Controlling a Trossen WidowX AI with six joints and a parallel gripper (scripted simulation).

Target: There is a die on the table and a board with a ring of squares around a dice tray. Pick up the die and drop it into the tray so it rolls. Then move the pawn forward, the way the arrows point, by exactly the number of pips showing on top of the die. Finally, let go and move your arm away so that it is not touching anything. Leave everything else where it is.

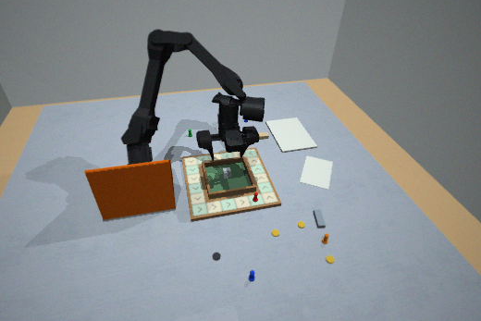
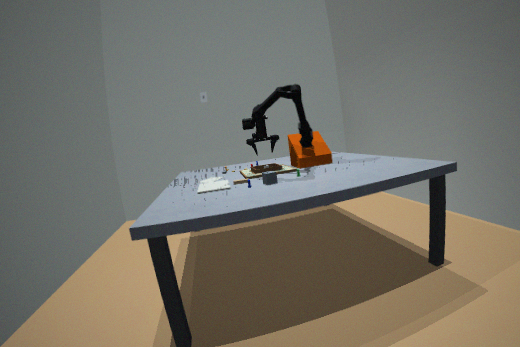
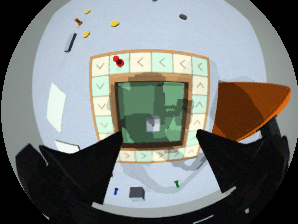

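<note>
The red pawn lies 110 mm to the right of my gripper tip, 80 mm below it and 60 mm ahead of it. From my gripper tip the other things lie so: green dice tray (100 mm below); then black disc (270 mm to the right, 100 mm below, 100 mm behind); then white die (80 mm below, 20 mm to the left).
</note>
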